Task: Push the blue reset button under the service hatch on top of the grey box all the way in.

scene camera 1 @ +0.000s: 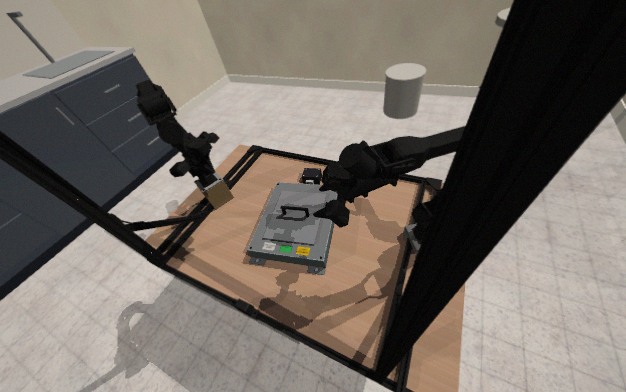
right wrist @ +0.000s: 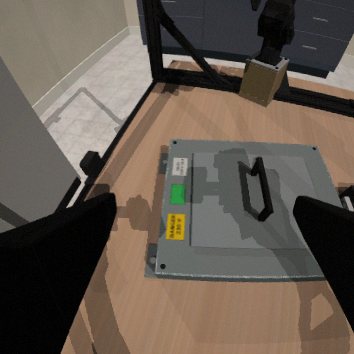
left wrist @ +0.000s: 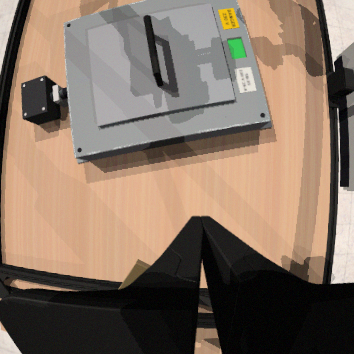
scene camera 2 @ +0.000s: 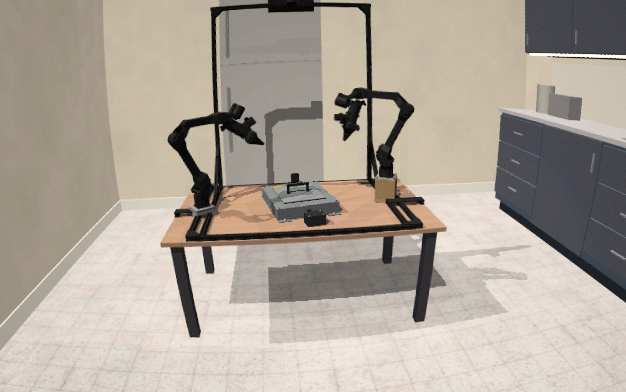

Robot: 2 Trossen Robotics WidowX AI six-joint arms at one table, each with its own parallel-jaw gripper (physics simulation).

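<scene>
The grey box (scene camera 1: 257,247) (scene camera 2: 305,207) (left wrist: 175,127) (right wrist: 240,262) lies on the table. Its service hatch (scene camera 1: 300,232) (left wrist: 115,100) (right wrist: 210,230) lies flat on top, with a black handle (scene camera 1: 295,207) (scene camera 2: 298,183) (left wrist: 153,50) (right wrist: 265,192) standing up from it. The blue reset button does not show in any view. My right gripper (scene camera 1: 318,201) (scene camera 2: 261,143) (right wrist: 206,203) is open and empty, above the box and apart from it. My left gripper (scene camera 2: 346,138) (left wrist: 199,223) is shut and empty, high up and off to one side of the box.
A small black block (scene camera 1: 311,174) (scene camera 2: 315,217) (left wrist: 41,100) stands against one end of the box. The left arm's base stands on a wooden block (scene camera 1: 219,194) (scene camera 2: 385,189) (right wrist: 262,85). Black frame rails edge the table; a thick post crosses the right of scene camera 1.
</scene>
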